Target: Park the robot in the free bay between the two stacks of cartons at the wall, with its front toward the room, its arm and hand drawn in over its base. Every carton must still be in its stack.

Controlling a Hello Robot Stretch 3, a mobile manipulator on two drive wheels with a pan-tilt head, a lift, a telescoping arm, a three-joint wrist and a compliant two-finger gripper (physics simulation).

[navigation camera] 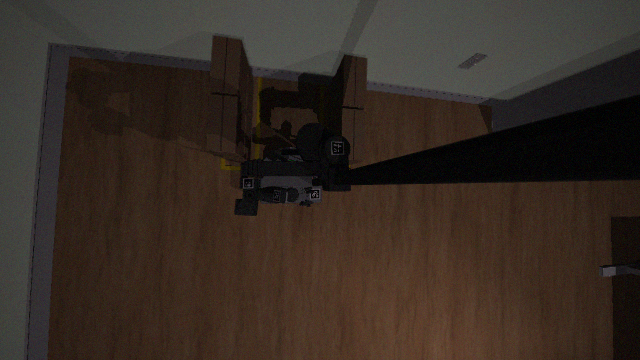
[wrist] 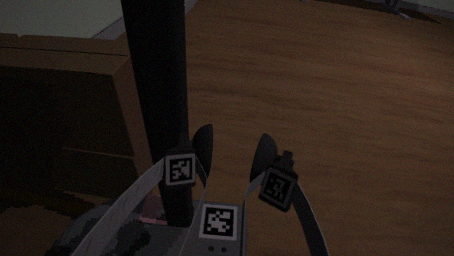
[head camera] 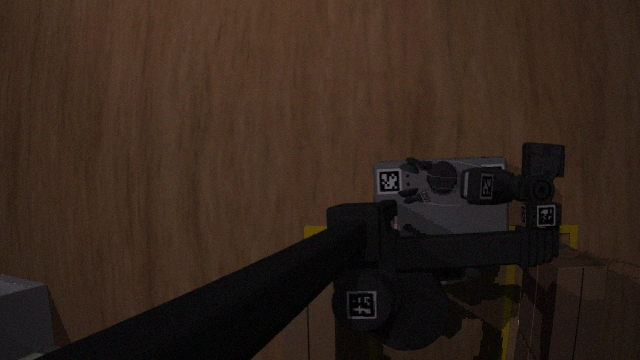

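Seen in the pictures: gripper, fingertip midpoint: (navigation camera: 313,197) (head camera: 399,179); robot's base, origin of the base link: (navigation camera: 290,193) (head camera: 440,178).
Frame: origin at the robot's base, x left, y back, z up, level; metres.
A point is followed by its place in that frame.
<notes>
The carton stacks stand on either side of the bay at the wall: one stack (head camera: 567,305) (navigation camera: 226,75) (wrist: 55,105) and the other (head camera: 320,330) (navigation camera: 355,82). Both look upright; their lower cartons are partly hidden. Yellow lines (head camera: 567,229) @[x -0.384, y 0.165, z 0.002 m] (navigation camera: 259,100) @[x -0.193, y 0.588, z 0.002 m] mark the bay. My grey base (head camera: 465,217) @[x -0.056, y 0.097, z 0.160 m] (navigation camera: 285,182) @[x -0.034, y 0.068, z 0.160 m] is at its mouth, its front part outside the front line, front toward the room. My arm (head camera: 455,250) @[x -0.007, y 0.099, z 0.623 m] (navigation camera: 287,167) @[x -0.027, y 0.106, z 0.622 m] is drawn in across the base; the wrist joint sticks out past one side. My gripper (head camera: 408,180) @[x 0.088, y -0.003, z 0.390 m] (wrist: 235,146) @[x 0.088, y -0.003, z 0.390 m] is open, empty and folded back over the base.
The wall (navigation camera: 425,30) @[x 0.572, y 0.721, z 0.525 m] with grey skirting (navigation camera: 172,62) @[x -0.666, y 0.758, z 0.052 m] runs behind the stacks, and another wall stands left in the navigation view. A grey block-like corner (head camera: 25,315) @[x 1.576, y 0.491, z 0.144 m] shows at lower left in the head view. A grey leg (navigation camera: 608,271) stands by a dark area (navigation camera: 625,310) @[x 3.048, y -1.140, z 0.000 m].
</notes>
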